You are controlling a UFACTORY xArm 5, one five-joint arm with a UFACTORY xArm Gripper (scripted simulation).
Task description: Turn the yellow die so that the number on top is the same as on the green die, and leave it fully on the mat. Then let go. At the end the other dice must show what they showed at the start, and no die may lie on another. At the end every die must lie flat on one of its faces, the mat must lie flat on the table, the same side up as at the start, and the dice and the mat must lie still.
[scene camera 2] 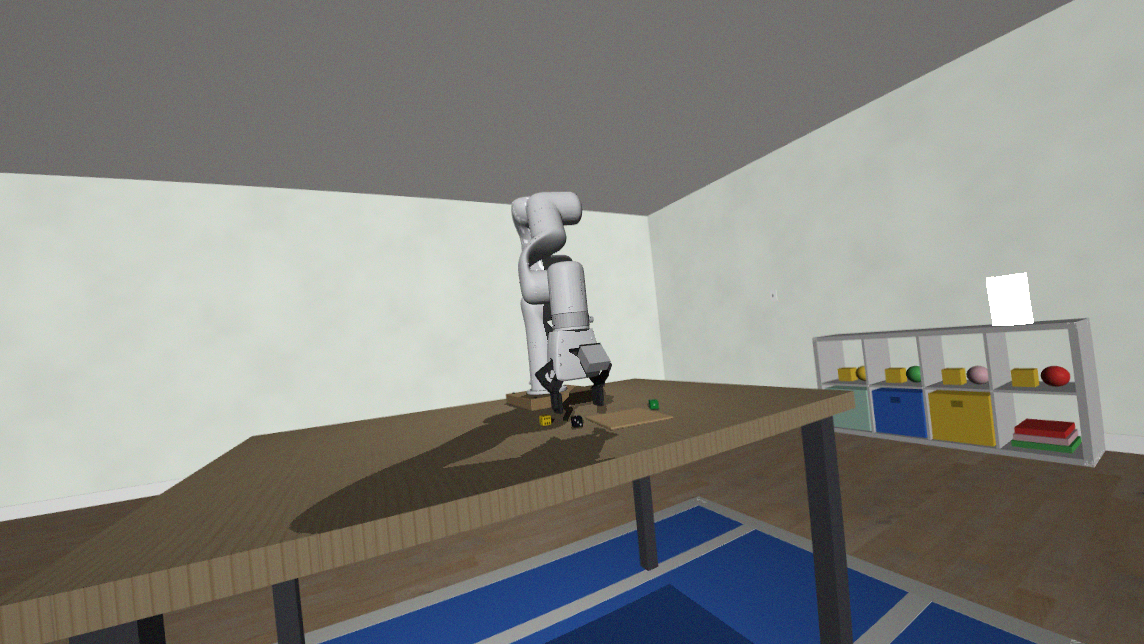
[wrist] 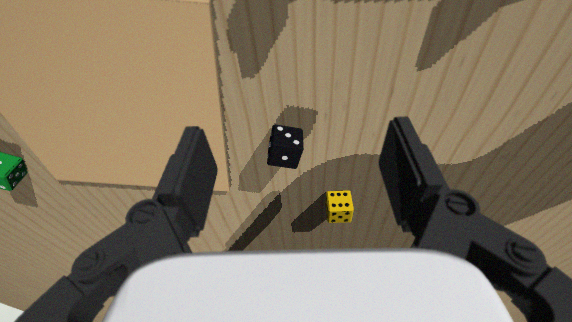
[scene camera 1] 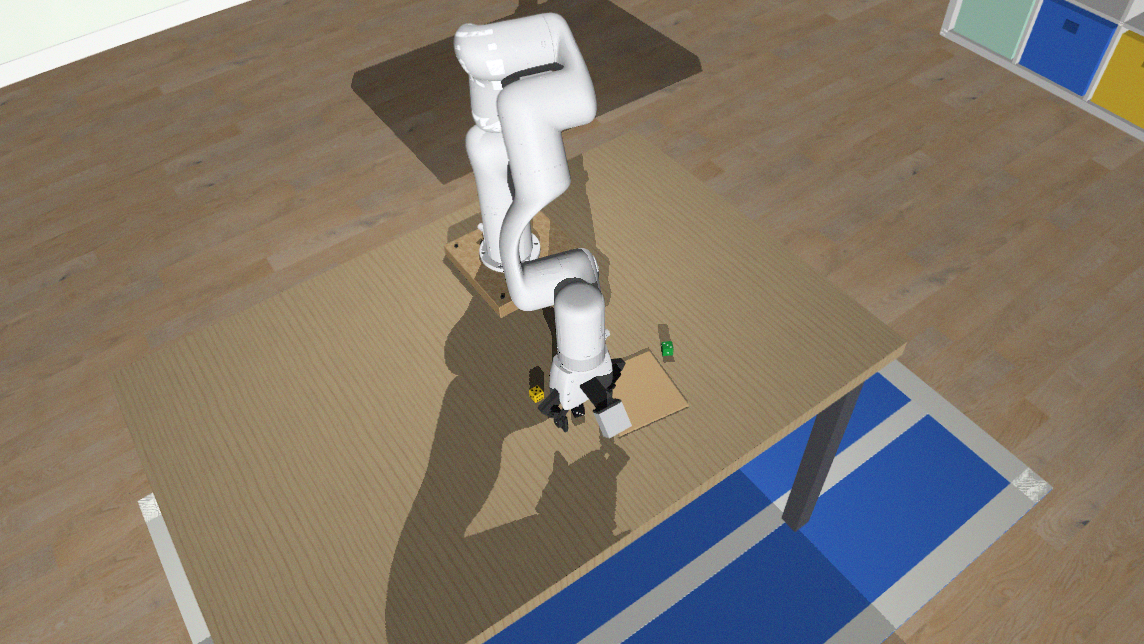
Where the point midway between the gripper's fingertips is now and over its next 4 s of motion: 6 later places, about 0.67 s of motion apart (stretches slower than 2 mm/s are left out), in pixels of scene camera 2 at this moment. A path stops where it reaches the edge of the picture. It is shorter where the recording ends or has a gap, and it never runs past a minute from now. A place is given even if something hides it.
My gripper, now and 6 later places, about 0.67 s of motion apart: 579, 409; 581, 409; 619, 401; 657, 393; 658, 391; 654, 351; 626, 349
